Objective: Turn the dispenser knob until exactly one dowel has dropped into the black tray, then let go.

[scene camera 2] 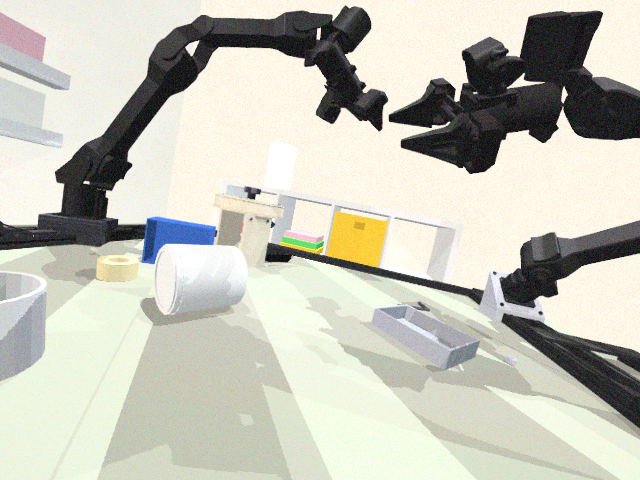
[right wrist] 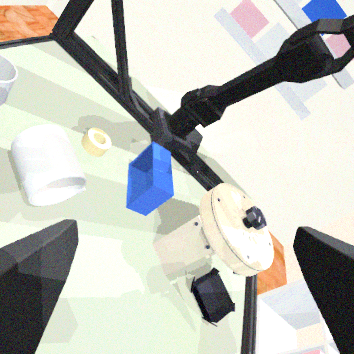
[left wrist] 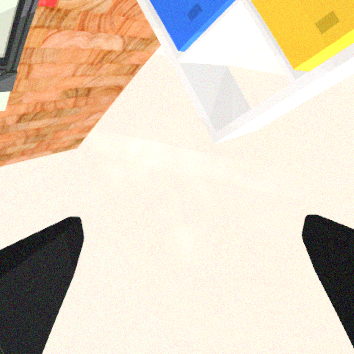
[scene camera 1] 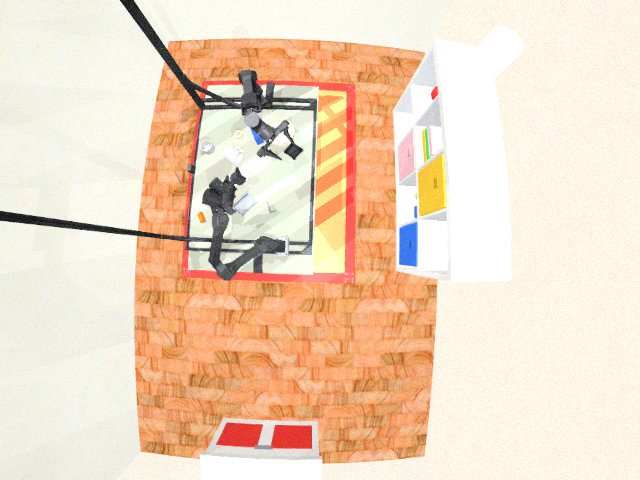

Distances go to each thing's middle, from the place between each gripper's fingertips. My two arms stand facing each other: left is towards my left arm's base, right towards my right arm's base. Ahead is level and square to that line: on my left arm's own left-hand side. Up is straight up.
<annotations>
I see my left gripper 310 mm past the grey tray (scene camera 2: 445,346), 80 mm to the left of it and 370 mm above it. The rest, counted from my left hand: white cylinder (scene camera 2: 187,278) 320 mm behind, 230 mm to the left, 350 mm below; tape roll (scene camera 2: 115,268) 280 mm behind, 360 mm to the left, 370 mm below; blue box (scene camera 2: 159,231) 170 mm behind, 330 mm to the left, 340 mm below.
Right now my right hand is 270 mm above the grey tray, 100 mm to the left of it and 30 mm past it. Round my right hand: white cylinder 250 mm below, 220 mm to the left, 40 mm behind; then tape roll 350 mm to the left, 270 mm below, 10 mm behind; then blue box 320 mm to the left, 240 mm below, 110 mm ahead.
</annotations>
